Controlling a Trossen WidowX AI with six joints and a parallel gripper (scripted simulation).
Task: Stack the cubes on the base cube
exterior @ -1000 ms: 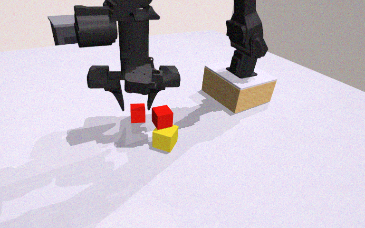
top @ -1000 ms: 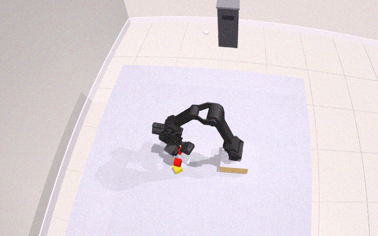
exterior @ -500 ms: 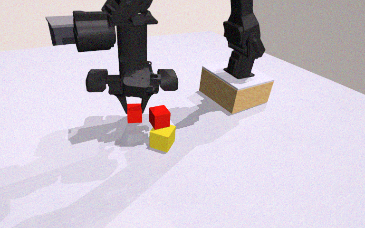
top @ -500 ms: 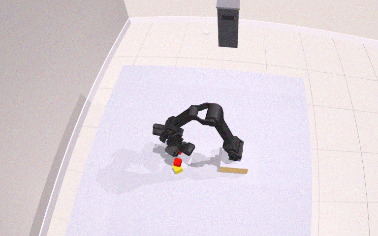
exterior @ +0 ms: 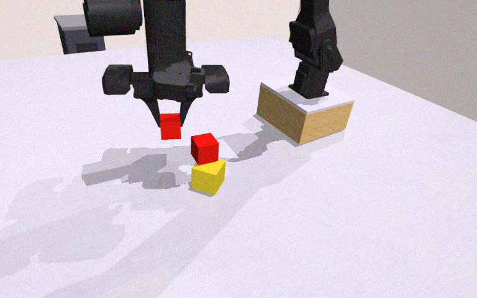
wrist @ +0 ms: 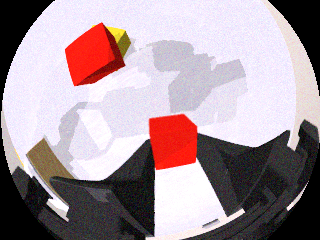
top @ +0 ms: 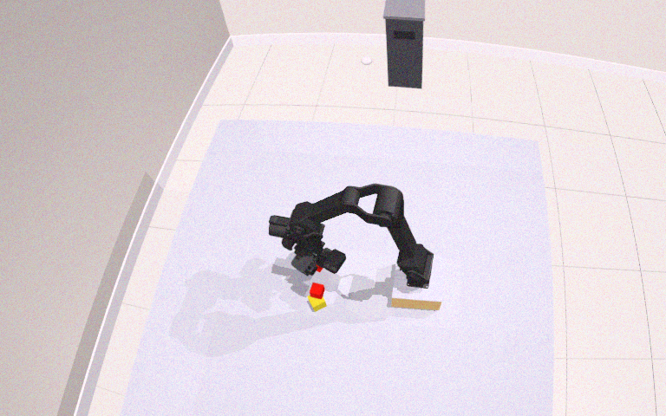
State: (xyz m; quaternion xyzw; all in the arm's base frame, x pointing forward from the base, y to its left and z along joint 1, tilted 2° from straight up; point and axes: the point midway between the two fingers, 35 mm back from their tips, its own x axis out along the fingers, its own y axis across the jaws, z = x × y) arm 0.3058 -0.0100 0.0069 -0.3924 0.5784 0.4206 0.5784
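The red cube lies 2 cm behind my gripper tip and 9 cm to the left of it. From my gripper tip the other things lie so: yellow base cube (2 cm behind, 11 cm to the left, 3 cm below).
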